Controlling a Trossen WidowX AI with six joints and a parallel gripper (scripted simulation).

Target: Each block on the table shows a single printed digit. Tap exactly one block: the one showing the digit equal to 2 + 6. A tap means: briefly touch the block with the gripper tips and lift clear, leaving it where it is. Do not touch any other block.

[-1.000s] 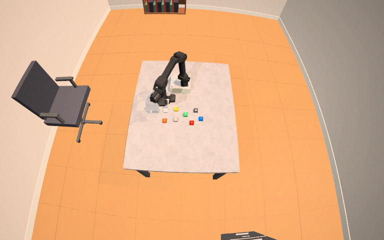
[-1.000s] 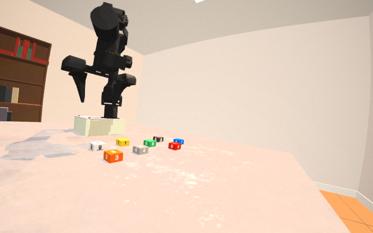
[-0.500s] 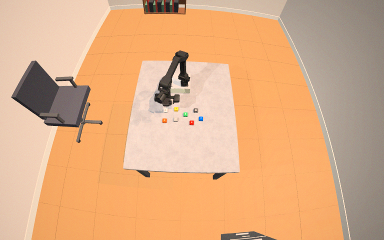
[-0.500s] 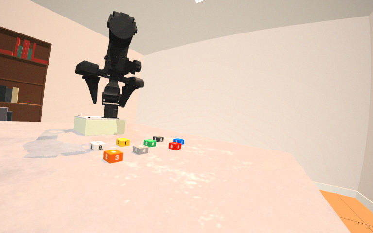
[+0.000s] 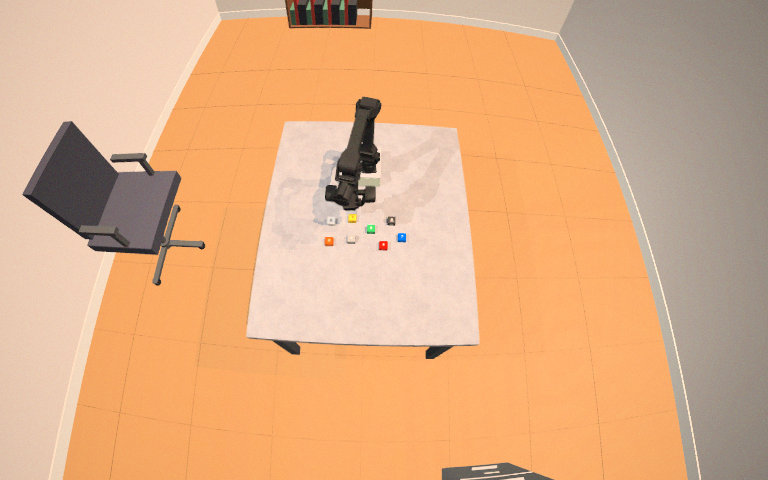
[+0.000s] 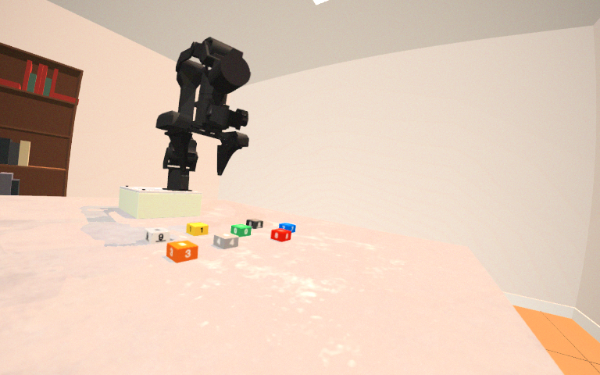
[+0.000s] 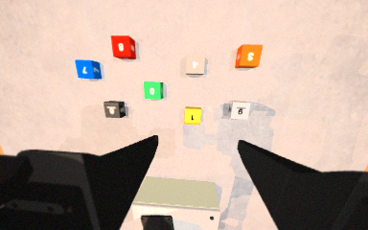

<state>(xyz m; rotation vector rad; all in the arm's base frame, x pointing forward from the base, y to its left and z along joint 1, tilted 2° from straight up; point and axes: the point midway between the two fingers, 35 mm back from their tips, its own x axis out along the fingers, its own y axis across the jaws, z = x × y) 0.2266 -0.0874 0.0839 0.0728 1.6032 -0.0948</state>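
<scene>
Right now the red block is 130 mm ahead of my gripper tip, 120 mm to the left of it and 120 mm below it. The rest, counted from my gripper tip: white 9 block 120 mm below, 90 mm to the right; grey 4 block 120 mm below, 90 mm ahead, 10 mm to the right; yellow 1 block 120 mm below.
</scene>
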